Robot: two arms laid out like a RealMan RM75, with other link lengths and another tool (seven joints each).
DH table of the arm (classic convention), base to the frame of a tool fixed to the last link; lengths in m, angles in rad. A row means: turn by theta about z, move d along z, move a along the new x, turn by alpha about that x. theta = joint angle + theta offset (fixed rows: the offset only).
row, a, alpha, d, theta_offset
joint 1, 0, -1.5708, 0.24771, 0
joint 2, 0, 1.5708, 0, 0
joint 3, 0, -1.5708, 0.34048, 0
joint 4, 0, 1.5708, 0, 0
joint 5, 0, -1.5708, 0.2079, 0
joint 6, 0, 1.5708, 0, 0
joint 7, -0.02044, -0.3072, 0.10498, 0.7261
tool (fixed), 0, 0, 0.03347, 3.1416
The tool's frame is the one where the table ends.
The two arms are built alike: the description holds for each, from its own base.
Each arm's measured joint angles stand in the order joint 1, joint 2, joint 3, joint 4, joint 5, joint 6, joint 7.
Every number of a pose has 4 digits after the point.
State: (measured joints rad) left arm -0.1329 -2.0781 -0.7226 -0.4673 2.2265 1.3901 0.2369; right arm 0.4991 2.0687 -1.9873 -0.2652 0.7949 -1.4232 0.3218
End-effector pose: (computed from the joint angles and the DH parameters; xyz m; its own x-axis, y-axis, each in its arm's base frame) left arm -0.4069 0.2563 -0.0637 -0.9769 0.1918 0.0941 0.1299 0.1837 0.9744; right arm 0.3364 0.3782 0.0364 0.2830 -0.2467 0.9268 0.7612 0.6457 -0.0606
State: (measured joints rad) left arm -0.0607 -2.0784 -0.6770 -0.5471 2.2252 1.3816 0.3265; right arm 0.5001 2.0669 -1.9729 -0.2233 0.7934 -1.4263 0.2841
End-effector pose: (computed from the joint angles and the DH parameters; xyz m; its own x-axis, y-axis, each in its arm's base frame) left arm -0.4027 0.2312 -0.0737 -0.9775 0.1736 0.1200 0.1537 0.1955 0.9686; right arm 0.3454 0.3753 0.0392 0.2204 -0.2749 0.9359 0.7939 0.6080 -0.0084
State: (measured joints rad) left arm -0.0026 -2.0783 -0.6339 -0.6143 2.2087 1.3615 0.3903; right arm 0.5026 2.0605 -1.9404 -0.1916 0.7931 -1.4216 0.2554
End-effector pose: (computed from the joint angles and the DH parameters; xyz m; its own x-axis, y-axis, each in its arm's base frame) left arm -0.3990 0.2108 -0.0829 -0.9816 0.1456 0.1235 0.1534 0.2163 0.9642; right arm 0.3551 0.3743 0.0463 0.1729 -0.3098 0.9349 0.8238 0.5657 0.0351
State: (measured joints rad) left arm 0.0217 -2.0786 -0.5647 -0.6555 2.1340 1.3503 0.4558; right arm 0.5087 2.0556 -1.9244 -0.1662 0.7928 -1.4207 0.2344
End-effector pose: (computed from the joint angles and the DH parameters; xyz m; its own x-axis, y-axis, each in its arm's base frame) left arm -0.3966 0.1980 -0.0917 -0.9860 0.1067 0.1279 0.1501 0.2366 0.9600; right arm 0.3600 0.3745 0.0507 0.1355 -0.3276 0.9351 0.8390 0.5399 0.0676
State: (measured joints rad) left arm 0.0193 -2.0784 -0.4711 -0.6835 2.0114 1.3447 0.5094; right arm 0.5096 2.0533 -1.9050 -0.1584 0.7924 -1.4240 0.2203
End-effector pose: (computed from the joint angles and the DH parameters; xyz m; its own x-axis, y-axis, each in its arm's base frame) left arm -0.3952 0.1904 -0.1017 -0.9912 0.0606 0.1176 0.1295 0.2646 0.9556; right arm 0.3628 0.3738 0.0545 0.1196 -0.3481 0.9298 0.8473 0.5240 0.0873
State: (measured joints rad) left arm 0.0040 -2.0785 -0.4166 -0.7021 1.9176 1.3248 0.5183; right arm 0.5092 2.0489 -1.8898 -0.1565 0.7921 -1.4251 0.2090
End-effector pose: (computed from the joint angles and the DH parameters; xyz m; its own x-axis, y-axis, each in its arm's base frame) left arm -0.3950 0.1902 -0.1095 -0.9963 0.0211 0.0836 0.0861 0.2922 0.9525; right arm 0.3651 0.3735 0.0586 0.1071 -0.3650 0.9248 0.8528 0.5120 0.1032
